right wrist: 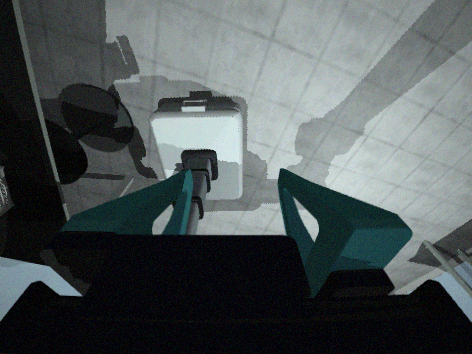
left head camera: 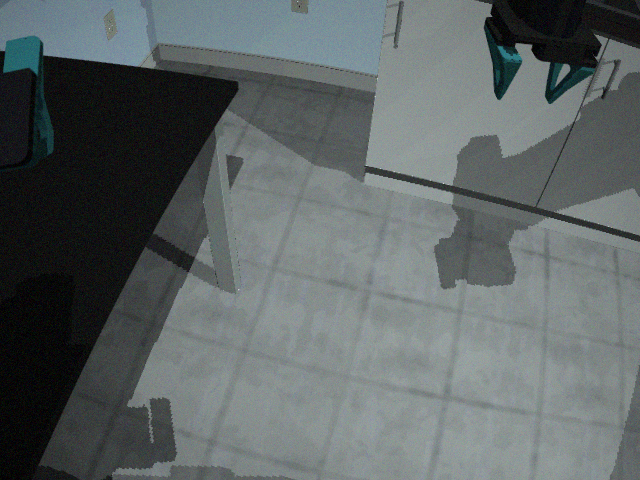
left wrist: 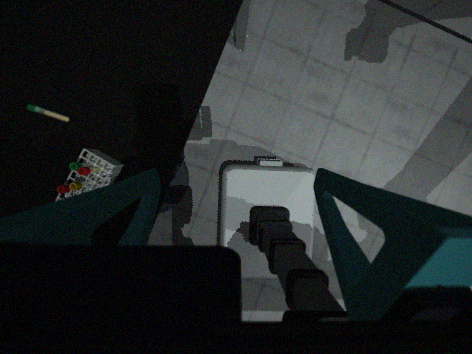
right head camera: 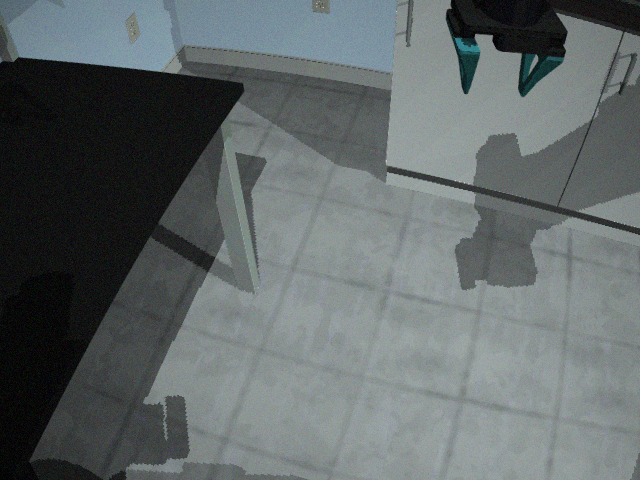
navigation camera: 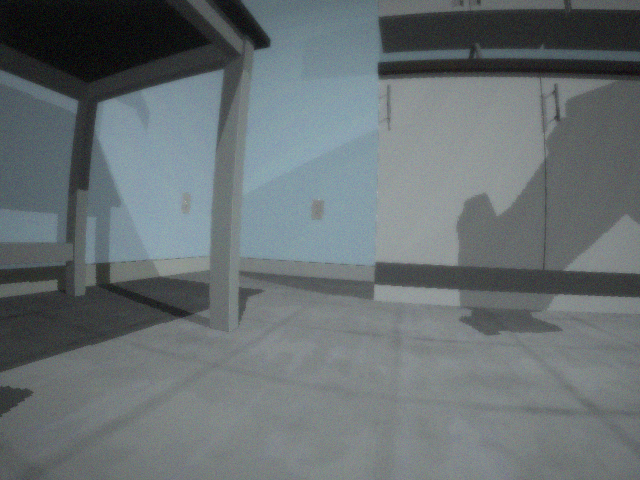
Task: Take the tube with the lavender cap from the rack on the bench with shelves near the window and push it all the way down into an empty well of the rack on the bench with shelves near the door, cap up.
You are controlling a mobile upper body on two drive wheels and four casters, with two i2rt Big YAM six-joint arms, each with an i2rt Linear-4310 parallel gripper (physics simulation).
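Places are measured from the left arm's base along level axes (x ahead, y left, z up), in centimetres.
Where they show: left gripper, fingertip midpoint: (left wrist: 237,177); right gripper, fingertip midpoint: (right wrist: 235,176) (left head camera: 523,98) (right head camera: 493,91).
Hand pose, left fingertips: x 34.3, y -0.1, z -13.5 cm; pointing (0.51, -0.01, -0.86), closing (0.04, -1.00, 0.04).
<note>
Each offset is from my left fingertips to the centre of the thing. "pt": to the spot under its first point. Level surfaces: height alone.
No tube with a lavender cap shows. A white wire-like rack {pt dx -1.6, dy +32.0, dz -47.0 cm} (left wrist: 113,163) with red, green and yellow capped tubes stands on the black table at the left of the left wrist view; part of it is behind my finger. Whether it is one of the task's racks I cannot tell. My left gripper (left wrist: 237,177) is open and empty, to the right of this rack in that view; part of it also shows at the left edge of the left head view. My right gripper (left head camera: 525,100) (right head camera: 494,94) (right wrist: 235,176) is partly open and empty, in front of the white cabinet in the head views.
The black table {dz -51.3 cm} (left head camera: 118,134) (right head camera: 118,129) (left wrist: 100,45) fills the left, its leg {pt dx +67.9, dy -5.2, dz -90.4 cm} (left head camera: 222,217) (right head camera: 237,217) (navigation camera: 227,196) near the corner. White cabinet {pt dx +101.1, dy -62.2, dz -89.6 cm} (left head camera: 418,124) (right head camera: 434,118) (navigation camera: 423,180) stands right. A green-capped tube {dx +11.6, dy +51.5, dz -50.4 cm} (left wrist: 54,115) lies on the table. A round stool (right wrist: 90,107) is near my base (right wrist: 205,132).
</note>
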